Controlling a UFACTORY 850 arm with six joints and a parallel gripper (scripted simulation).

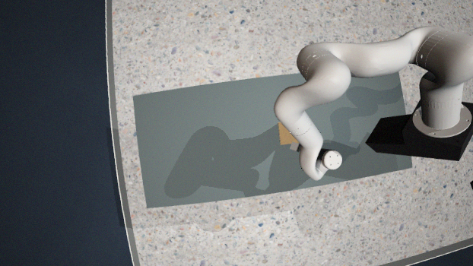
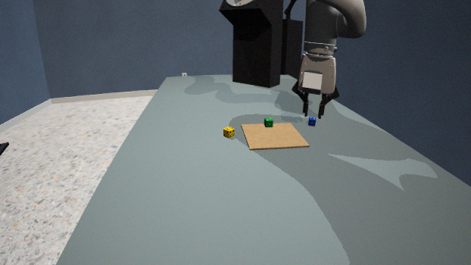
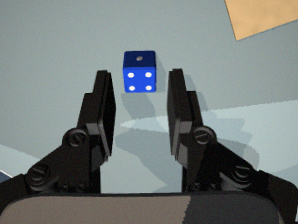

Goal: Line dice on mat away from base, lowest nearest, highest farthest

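The blue die is 40 mm below my hand. From my hand the other things lie so: tan mat 150 mm to the right, 40 mm below; then yellow die 240 mm to the right, 50 mm behind, 40 mm below; then green die 120 mm to the right, 50 mm behind, 30 mm below.
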